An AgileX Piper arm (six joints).
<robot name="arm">
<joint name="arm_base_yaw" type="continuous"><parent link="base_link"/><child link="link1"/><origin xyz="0.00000 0.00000 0.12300"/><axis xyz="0 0 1"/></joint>
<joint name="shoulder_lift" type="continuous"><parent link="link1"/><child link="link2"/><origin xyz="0.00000 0.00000 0.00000" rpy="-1.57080 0.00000 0.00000"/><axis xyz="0 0 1"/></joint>
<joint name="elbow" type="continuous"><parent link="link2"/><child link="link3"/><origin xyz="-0.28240 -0.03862 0.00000"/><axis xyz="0 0 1"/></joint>
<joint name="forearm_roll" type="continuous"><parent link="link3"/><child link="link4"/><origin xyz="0.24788 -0.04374 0.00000" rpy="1.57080 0.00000 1.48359"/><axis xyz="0 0 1"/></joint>
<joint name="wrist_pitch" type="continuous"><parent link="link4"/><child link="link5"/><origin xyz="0.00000 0.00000 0.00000" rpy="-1.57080 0.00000 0.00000"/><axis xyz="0 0 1"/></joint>
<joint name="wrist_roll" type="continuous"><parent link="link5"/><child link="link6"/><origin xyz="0.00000 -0.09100 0.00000" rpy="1.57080 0.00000 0.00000"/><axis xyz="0 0 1"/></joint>
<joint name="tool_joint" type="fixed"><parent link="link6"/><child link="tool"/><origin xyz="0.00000 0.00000 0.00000"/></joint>
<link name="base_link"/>
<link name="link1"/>
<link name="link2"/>
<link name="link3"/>
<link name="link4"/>
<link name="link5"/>
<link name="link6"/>
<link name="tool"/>
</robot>
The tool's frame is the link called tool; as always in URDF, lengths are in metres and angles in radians. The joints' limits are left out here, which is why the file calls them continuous.
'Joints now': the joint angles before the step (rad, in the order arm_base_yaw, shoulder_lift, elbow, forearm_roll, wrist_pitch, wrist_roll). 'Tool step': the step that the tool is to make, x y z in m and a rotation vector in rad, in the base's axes. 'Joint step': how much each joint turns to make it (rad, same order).
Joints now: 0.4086 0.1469 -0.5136 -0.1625 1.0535 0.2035
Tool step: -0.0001 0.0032 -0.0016 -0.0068 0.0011 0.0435
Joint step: -0.0002 0.0002 0.0065 0.0374 -0.0089 -0.0474
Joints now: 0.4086 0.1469 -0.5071 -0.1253 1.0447 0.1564
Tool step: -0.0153 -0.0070 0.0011 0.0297 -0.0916 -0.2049
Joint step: -0.2056 -0.0942 0.0001 0.0008 -0.0020 0.0002
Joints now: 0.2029 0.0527 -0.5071 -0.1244 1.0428 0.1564
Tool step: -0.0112 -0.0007 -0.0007 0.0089 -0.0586 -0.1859
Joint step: -0.1873 -0.0613 0.0020 0.0027 0.0001 0.0002
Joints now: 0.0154 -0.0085 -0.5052 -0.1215 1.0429 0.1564
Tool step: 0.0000 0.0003 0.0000 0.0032 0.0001 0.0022
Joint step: 0.0000 0.0001 -0.0002 0.0039 0.0002 0.0000
